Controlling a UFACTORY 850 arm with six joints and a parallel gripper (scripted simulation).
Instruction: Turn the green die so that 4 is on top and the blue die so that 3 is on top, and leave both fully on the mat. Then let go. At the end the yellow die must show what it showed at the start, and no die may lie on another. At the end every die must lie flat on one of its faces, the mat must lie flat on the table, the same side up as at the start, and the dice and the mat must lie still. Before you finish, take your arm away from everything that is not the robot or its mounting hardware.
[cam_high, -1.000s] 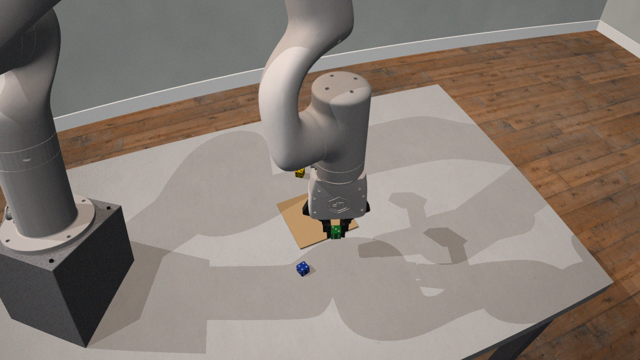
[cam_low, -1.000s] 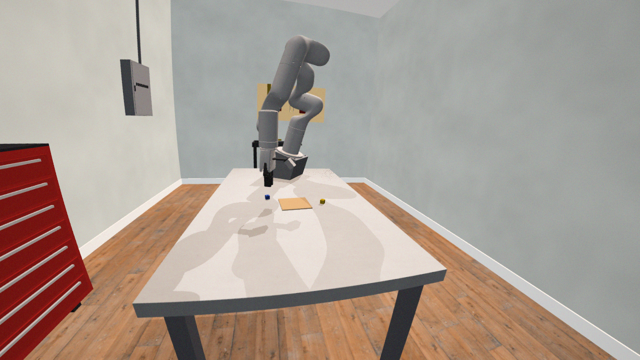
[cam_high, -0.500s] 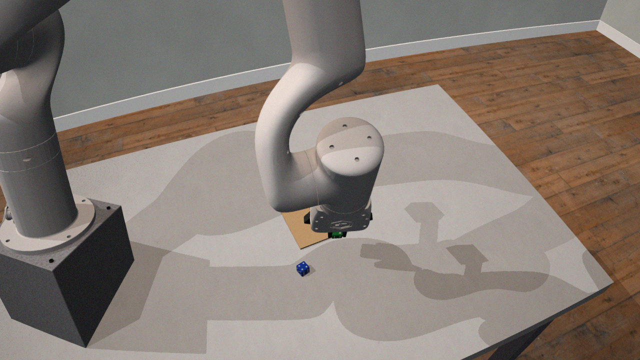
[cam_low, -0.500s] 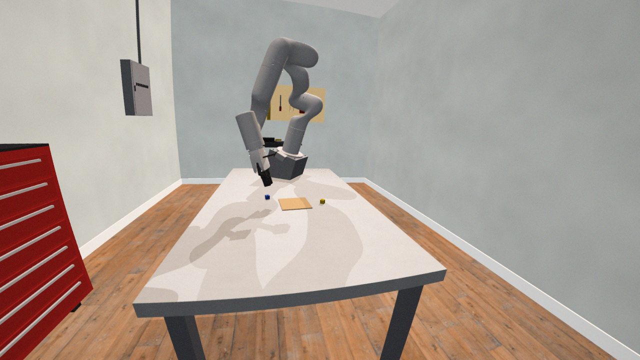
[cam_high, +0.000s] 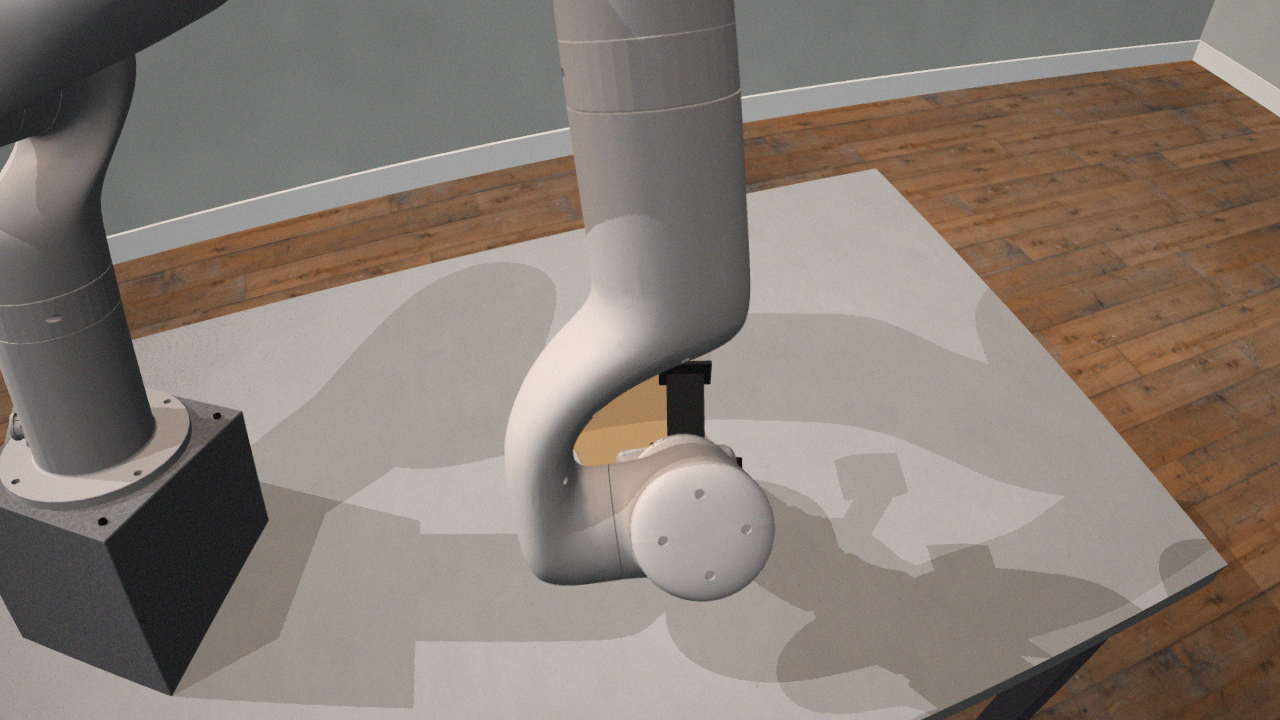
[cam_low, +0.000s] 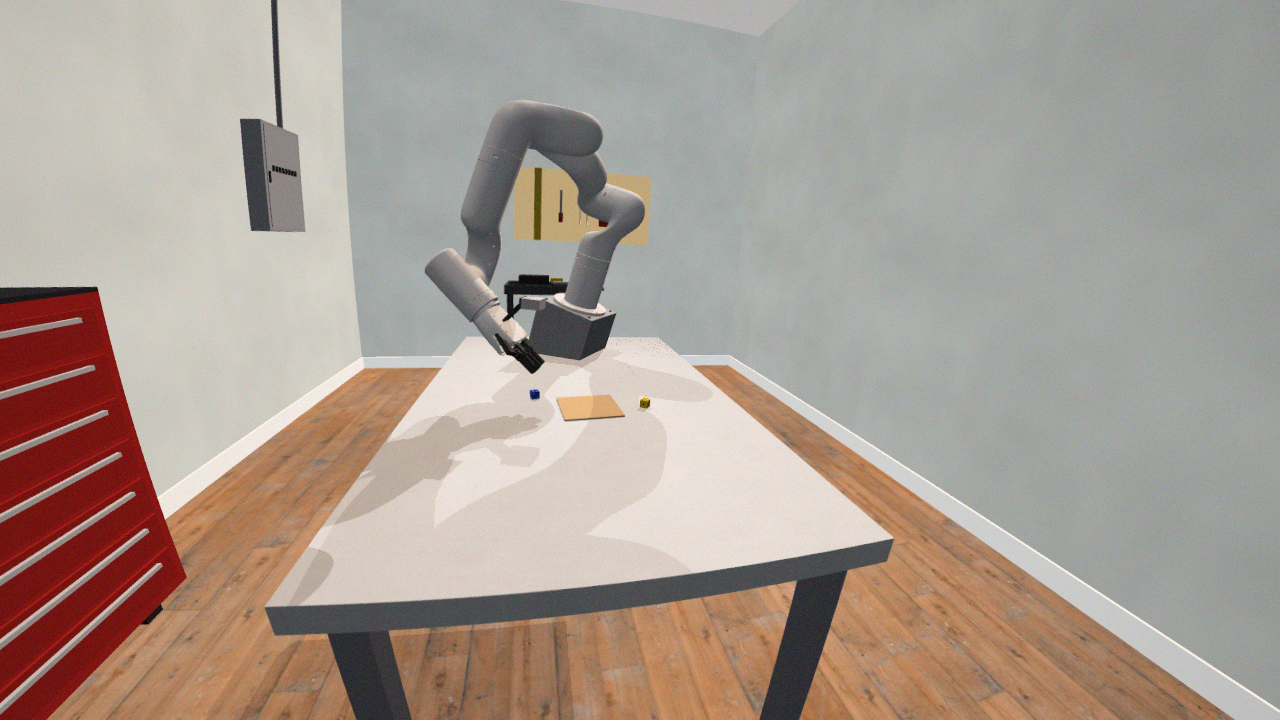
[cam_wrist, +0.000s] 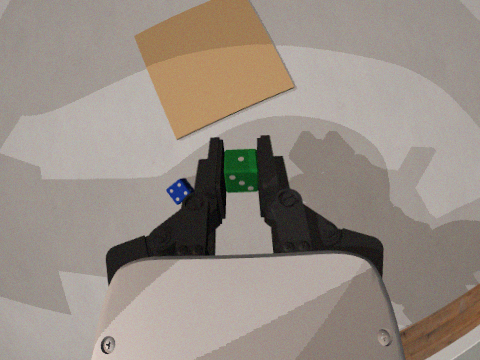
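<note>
The green die lies 1 cm below my hand. From my hand the other things lie so: blue die 10 cm below, 7 cm behind, 1 cm to the right; then tan mat 13 cm to the left, 11 cm below, 1 cm behind; then yellow die 27 cm to the left, 10 cm below, 2 cm behind.
</note>
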